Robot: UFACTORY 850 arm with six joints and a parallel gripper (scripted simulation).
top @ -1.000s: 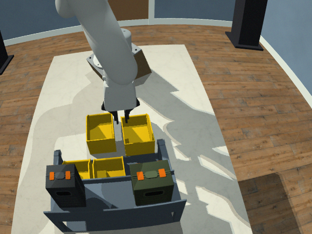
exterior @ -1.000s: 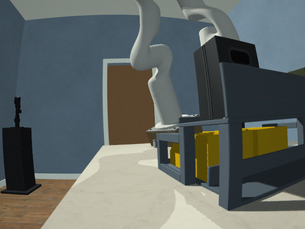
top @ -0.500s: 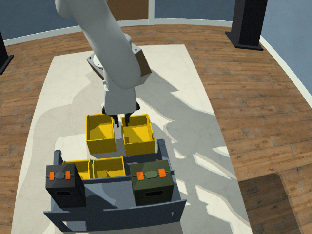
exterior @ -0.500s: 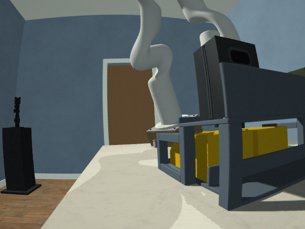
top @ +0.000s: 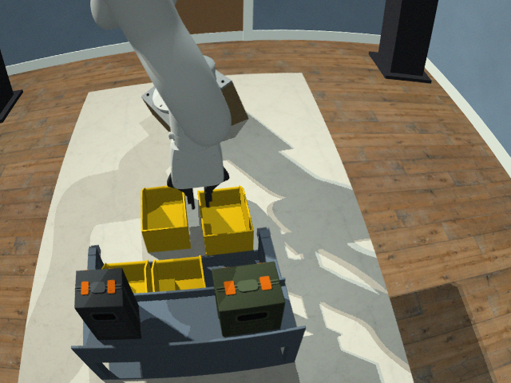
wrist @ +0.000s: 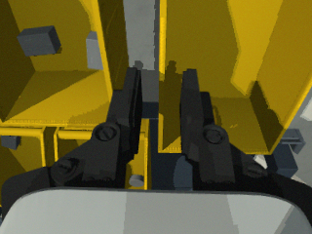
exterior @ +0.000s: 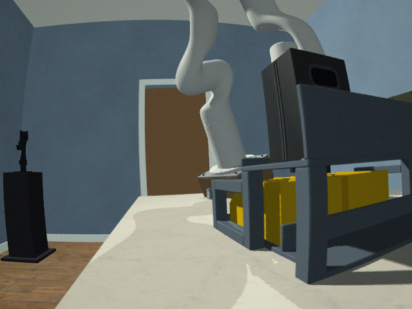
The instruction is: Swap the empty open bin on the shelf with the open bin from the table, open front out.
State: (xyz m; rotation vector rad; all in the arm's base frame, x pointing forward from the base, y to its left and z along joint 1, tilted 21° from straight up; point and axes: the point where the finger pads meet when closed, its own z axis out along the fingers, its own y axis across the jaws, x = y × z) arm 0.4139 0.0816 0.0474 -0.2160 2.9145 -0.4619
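Now: the shelf lip 10 cm ahead of my hand, 9 cm below it and 5 cm to the right of it. From my hand the other things lie so: dark grey case: 30 cm ahead, 15 cm to the right, 6 cm above; green case: 28 cm ahead, 8 cm to the left, 4 cm above.
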